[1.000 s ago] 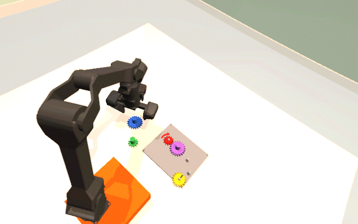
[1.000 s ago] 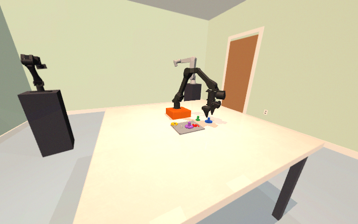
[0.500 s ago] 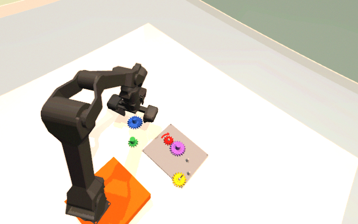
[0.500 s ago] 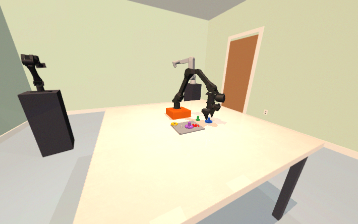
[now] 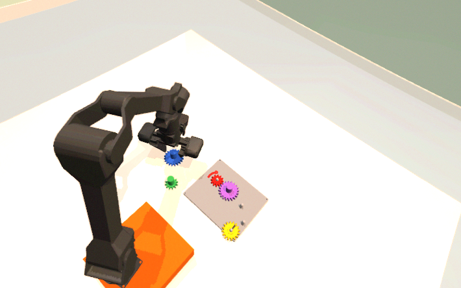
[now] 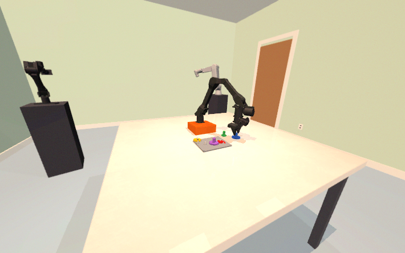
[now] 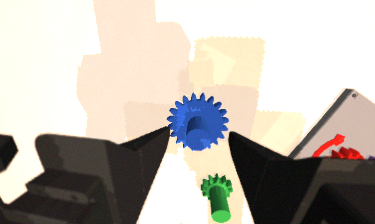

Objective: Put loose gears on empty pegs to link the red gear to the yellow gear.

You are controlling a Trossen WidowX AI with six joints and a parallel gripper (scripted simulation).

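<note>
The purple gear lies 10 mm behind my gripper tip and 220 mm to the right of it. The rest, counted from my gripper tip: red gear (170 mm to the right, 10 mm below); then small green gear (80 mm behind, 50 mm to the right, 10 mm below); then blue gear (10 mm below).
</note>
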